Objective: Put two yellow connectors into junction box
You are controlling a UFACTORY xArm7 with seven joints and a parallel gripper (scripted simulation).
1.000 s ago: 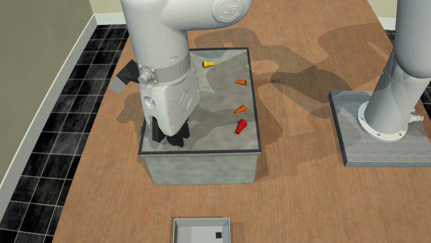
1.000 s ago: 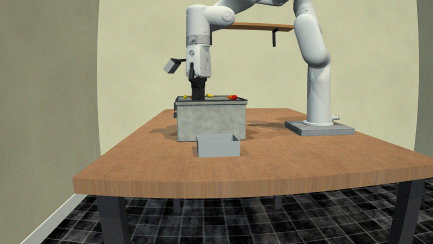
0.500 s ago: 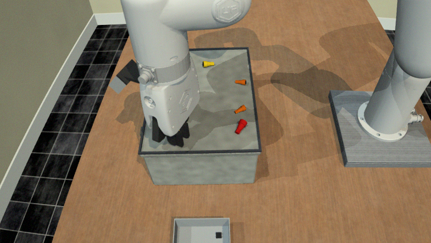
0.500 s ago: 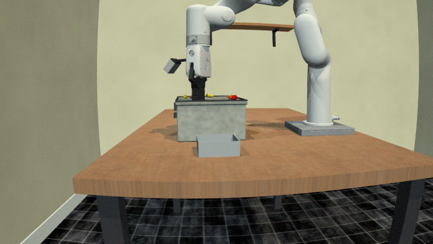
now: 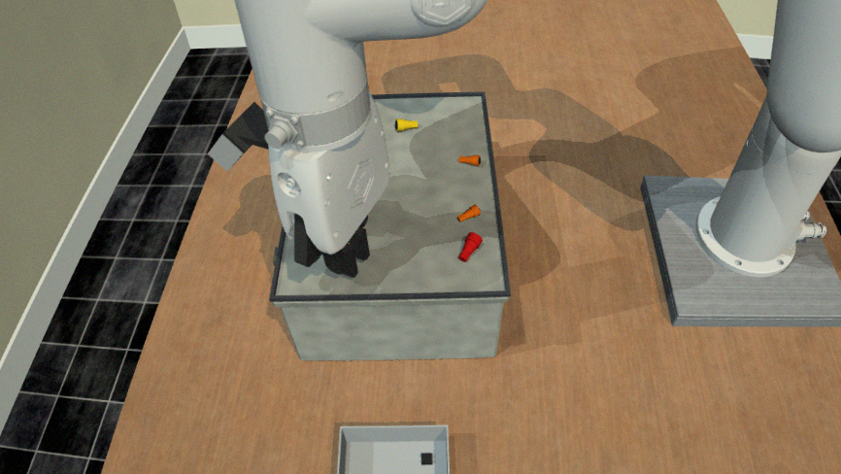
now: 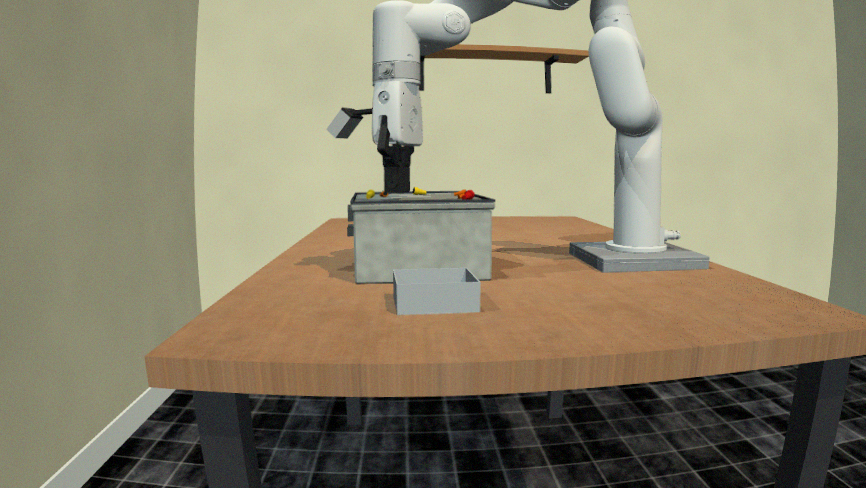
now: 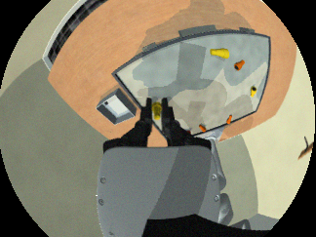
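My hand is 3 cm past the grey tool case, 12 cm to the left of it and 7 cm above it. The rest, counted from my hand: red connector: 11 cm behind, 2 cm to the right, 3 cm below.
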